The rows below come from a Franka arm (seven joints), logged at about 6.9 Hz.
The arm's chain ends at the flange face. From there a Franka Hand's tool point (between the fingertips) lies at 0.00 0.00 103.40 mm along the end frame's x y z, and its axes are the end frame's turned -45 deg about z.
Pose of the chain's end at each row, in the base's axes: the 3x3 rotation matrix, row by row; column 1 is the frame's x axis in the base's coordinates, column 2 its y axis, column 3 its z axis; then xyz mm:
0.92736, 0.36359, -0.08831; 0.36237, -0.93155, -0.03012; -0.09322, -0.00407, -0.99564; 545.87, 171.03, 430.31
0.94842, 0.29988, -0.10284; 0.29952, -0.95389, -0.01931; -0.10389, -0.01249, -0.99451; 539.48, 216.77, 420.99
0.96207, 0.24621, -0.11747; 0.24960, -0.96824, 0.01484; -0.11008, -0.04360, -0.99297; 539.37, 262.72, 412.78
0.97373, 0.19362, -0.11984; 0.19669, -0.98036, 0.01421; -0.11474, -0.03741, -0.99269; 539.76, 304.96, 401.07
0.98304, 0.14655, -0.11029; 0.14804, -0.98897, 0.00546; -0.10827, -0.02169, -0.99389; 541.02, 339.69, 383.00
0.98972, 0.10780, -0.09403; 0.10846, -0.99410, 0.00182; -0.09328, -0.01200, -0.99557; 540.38, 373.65, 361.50
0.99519, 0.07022, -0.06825; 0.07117, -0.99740, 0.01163; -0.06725, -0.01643, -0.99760; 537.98, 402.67, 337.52
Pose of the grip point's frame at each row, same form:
0.39865, 0.91284, -0.08831; 0.91494, -0.40247, -0.03012; -0.06304, -0.06879, -0.99564; 536.74, 167.92, 327.36
0.45859, 0.88268, -0.10284; 0.88629, -0.46271, -0.01931; -0.06463, -0.08229, -0.99451; 528.85, 214.77, 318.16
0.50619, 0.85438, -0.11747; 0.86114, -0.50816, 0.01484; -0.04701, -0.10867, -0.99297; 527.22, 264.25, 310.11
0.55162, 0.82544, -0.11984; 0.83230, -0.55414, 0.01421; -0.05468, -0.10759, -0.99269; 527.37, 306.43, 298.43
0.59149, 0.79874, -0.11029; 0.80399, -0.59463, 0.00546; -0.06122, -0.09190, -0.99389; 529.62, 340.25, 280.23
0.62361, 0.77606, -0.09403; 0.77963, -0.62624, 0.00182; -0.05747, -0.07444, -0.99557; 530.66, 373.84, 258.56
0.65405, 0.75336, -0.06825; 0.75559, -0.65494, 0.01163; -0.03594, -0.05917, -0.99760; 530.92, 403.87, 234.37

